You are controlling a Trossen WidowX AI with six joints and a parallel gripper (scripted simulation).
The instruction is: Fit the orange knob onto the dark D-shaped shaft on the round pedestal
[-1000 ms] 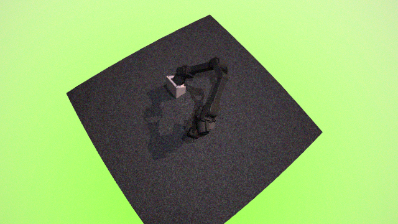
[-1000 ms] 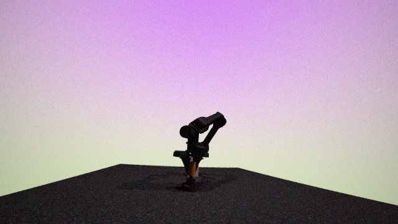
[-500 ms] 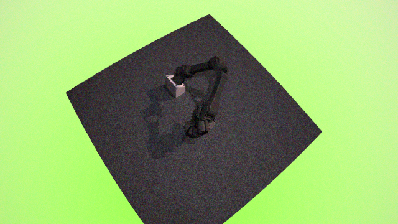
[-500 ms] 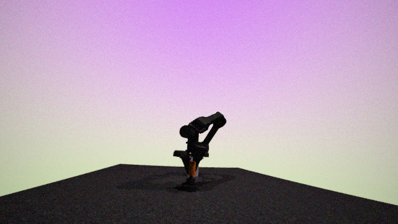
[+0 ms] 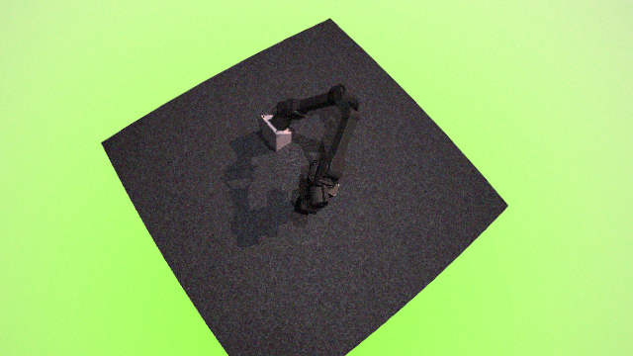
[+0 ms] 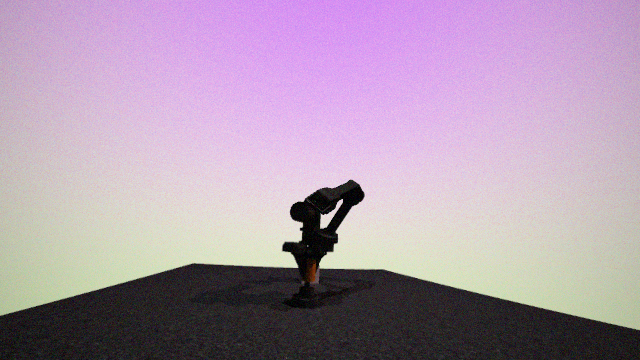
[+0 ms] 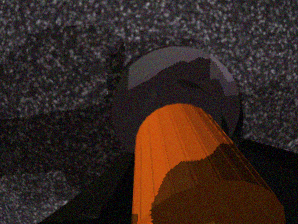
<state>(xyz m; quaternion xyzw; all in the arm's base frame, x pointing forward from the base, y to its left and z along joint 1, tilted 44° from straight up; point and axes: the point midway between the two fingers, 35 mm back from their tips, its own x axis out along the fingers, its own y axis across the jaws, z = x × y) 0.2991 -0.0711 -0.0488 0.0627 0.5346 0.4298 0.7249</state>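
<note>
The round pedestal is 10 mm ahead of my gripper tip and 40 mm below it. From my gripper tip the other things lie so: orange knob 20 mm above.
</note>
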